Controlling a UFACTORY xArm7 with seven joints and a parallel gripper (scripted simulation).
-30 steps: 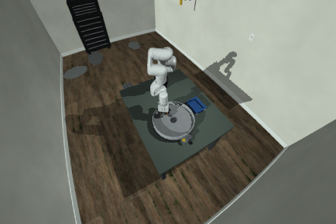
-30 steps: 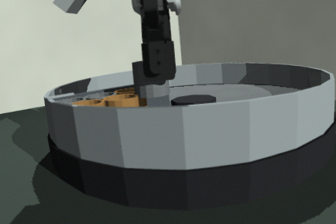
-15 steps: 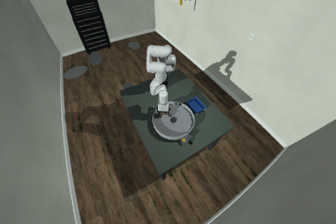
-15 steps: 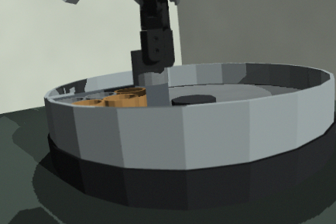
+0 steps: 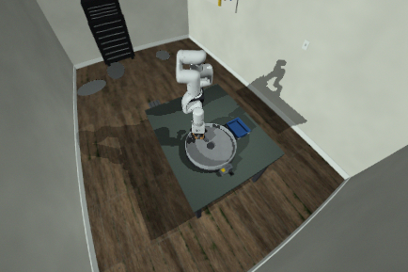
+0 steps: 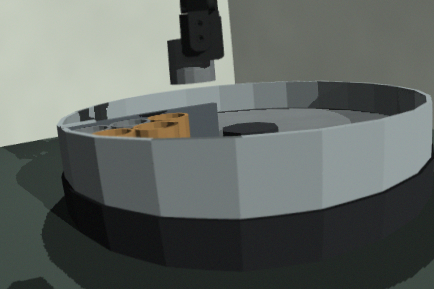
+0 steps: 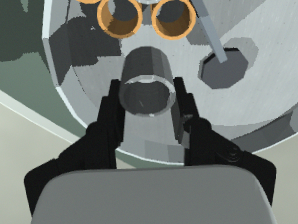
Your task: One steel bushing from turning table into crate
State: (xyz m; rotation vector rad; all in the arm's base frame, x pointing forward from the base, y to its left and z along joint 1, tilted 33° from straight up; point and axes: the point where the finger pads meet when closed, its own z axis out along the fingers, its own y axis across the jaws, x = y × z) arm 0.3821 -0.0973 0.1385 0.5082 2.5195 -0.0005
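Now: hand 2 cm past the blue crate, 40 cm to the right of it and 14 cm above it. Also, from my hand: grey turning table (8 cm ahead, 8 cm to the left, 11 cm below).
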